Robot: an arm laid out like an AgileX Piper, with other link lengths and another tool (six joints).
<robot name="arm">
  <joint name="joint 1" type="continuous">
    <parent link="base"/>
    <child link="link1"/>
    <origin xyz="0 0 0.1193" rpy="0 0 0"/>
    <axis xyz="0 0 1"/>
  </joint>
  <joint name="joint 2" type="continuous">
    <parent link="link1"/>
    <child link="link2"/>
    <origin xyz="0 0 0" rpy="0 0 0"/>
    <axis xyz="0 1 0"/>
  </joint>
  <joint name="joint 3" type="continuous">
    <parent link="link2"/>
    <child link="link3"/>
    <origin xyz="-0.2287 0 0.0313" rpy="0 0 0"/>
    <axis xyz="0 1 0"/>
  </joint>
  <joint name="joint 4" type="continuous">
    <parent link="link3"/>
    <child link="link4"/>
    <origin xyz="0.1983 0 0.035" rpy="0 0 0"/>
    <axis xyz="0.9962 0 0.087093"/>
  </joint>
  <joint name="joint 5" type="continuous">
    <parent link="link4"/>
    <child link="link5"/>
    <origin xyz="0 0 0" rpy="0 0 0"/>
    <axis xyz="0 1 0"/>
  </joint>
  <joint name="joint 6" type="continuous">
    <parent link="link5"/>
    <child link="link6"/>
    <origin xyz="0.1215 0 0.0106" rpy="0 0 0"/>
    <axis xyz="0.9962 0 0.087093"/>
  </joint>
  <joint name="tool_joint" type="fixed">
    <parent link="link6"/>
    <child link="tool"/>
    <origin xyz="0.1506 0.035 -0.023" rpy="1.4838 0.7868 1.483"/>
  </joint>
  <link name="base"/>
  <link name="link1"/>
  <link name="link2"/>
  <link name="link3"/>
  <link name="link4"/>
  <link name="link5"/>
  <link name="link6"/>
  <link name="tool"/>
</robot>
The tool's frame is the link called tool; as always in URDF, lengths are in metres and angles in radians. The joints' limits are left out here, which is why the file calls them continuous.
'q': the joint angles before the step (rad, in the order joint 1, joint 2, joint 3, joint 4, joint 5, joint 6). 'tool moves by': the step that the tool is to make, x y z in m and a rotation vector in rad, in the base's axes. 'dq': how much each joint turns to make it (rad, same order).
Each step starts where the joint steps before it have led.
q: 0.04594, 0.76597, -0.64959, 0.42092, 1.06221, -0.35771
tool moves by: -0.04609, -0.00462, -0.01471, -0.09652, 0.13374, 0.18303
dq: 0.13006, 0.04949, -0.03502, -0.08350, 0.13837, 0.00114
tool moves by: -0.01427, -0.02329, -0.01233, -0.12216, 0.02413, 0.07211
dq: 0.09895, 0.00288, -0.00203, -0.12848, 0.03955, 0.04682
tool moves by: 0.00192, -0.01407, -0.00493, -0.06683, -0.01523, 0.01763
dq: 0.05034, 0.00128, -0.00002, -0.07917, -0.00213, 0.03796
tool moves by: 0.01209, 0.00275, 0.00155, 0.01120, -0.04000, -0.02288
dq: 0.00362, 0.00001, 0.00002, -0.00888, -0.04451, 0.02258
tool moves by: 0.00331, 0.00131, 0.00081, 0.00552, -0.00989, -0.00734
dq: -0.00013, 0.00102, -0.00111, 0.00005, -0.01184, 0.00617
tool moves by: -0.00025, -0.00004, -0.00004, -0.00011, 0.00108, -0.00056
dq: 0.00009, -0.00001, 0.00001, -0.00004, 0.00098, 0.00083
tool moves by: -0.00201, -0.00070, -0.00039, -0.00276, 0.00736, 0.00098
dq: 0.00001, 0.00002, -0.00005, -0.00028, 0.00794, 0.00000
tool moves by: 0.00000, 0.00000, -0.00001, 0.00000, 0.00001, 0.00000
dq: -0.00001, 0.00001, 0.00004, 0.00001, -0.00004, -0.00002
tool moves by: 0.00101, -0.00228, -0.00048, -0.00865, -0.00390, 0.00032
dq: -0.00001, 0.00000, -0.00003, -0.00945, -0.00087, 0.00000
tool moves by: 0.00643, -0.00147, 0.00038, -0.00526, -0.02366, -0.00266
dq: 0.00010, -0.00003, 0.00003, -0.01296, -0.02093, 0.00124
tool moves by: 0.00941, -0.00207, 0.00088, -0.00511, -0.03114, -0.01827
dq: -0.00014, 0.00001, 0.00001, -0.02126, -0.02937, 0.01781
